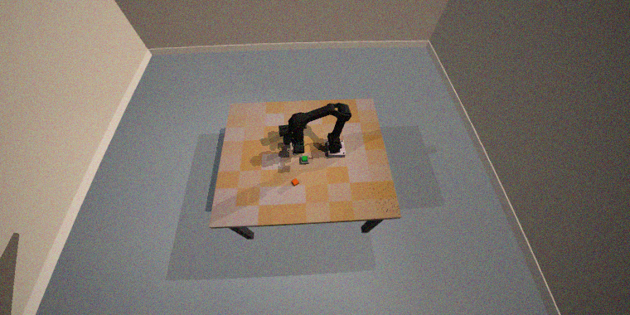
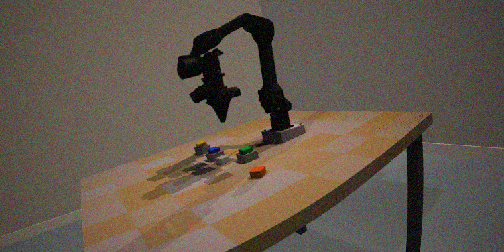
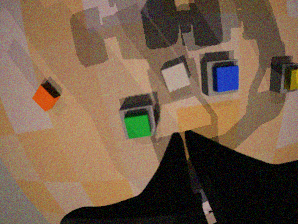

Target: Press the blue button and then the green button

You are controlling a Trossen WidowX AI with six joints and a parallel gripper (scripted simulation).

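My gripper tip is 2 cm past the green button, 5 cm to the right of it and 10 cm above it. The rest, counted from my gripper tip: orange block 5 cm ahead, 18 cm to the left, 12 cm below; then blue button 1 cm ahead, 9 cm to the right, 10 cm below; then grey block 2 cm ahead, 2 cm to the right, 12 cm below.
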